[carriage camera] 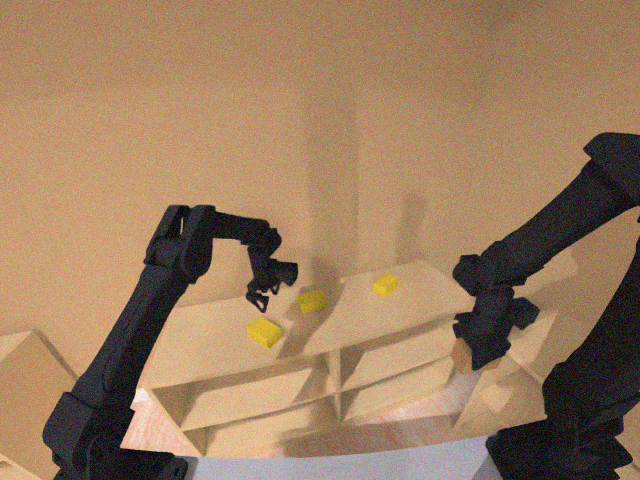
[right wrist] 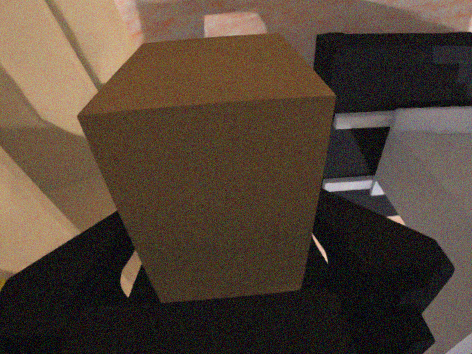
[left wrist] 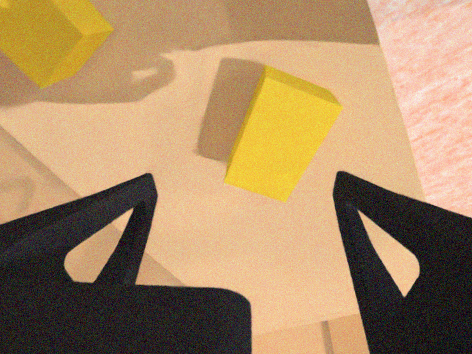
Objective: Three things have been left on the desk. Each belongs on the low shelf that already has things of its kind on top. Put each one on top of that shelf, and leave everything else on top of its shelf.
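Places are measured from the left arm's base along level axes (x ahead, y left, z up), in metres.
Pixels of known places: left gripper, fingertip midpoint: [carriage camera: 269, 303] [left wrist: 242, 183]; right gripper, fingertip midpoint: [carriage camera: 468, 360]; right arm's base, origin of the base link: [carriage camera: 556, 452].
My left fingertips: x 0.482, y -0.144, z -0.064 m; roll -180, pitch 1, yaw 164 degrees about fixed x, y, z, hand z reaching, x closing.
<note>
For each thing: its top centre in the pictures, then the offset to it from my left fingertips. Level surfaces: height alone.
- low shelf, its level: 0.135 m down
- second block, middle of its top: [carriage camera: 311, 296] 0.137 m ahead, 0.129 m right, 0.090 m down
- third block, middle of its top: [carriage camera: 386, 280] 0.215 m ahead, 0.445 m right, 0.090 m down
- brown block, middle of its top: [right wrist: 223, 252] [carriage camera: 480, 344] 0.274 m back, 0.506 m right, 0.066 m up
- pinkish floor, its level: 0.745 m down
Three yellow blocks lie on top of the low shelf [carriage camera: 206, 356]: one block [carriage camera: 264, 332] [left wrist: 285, 137] nearest its front left, a second block [carriage camera: 312, 301] [left wrist: 50, 40] near the middle of the back, and a third block [carriage camera: 385, 284] to the right. My left gripper [carriage camera: 268, 298] [left wrist: 242, 183] is open and empty, above the shelf top, with the nearest block ahead of and below its fingertips. My right gripper [right wrist: 224, 181] is shut on a brown block [carriage camera: 463, 356] [right wrist: 215, 190], held in front of the low shelf's right end.
Another pale wooden shelf unit [carriage camera: 31, 366] stands at the far left. More pale wooden shelving [carriage camera: 532, 346] stands at the right, behind and below my right arm. A pinkish floor [carriage camera: 149, 426] shows below the low shelf. A pale grey surface [carriage camera: 336, 465] crosses the bottom edge between the arm mounts.
</note>
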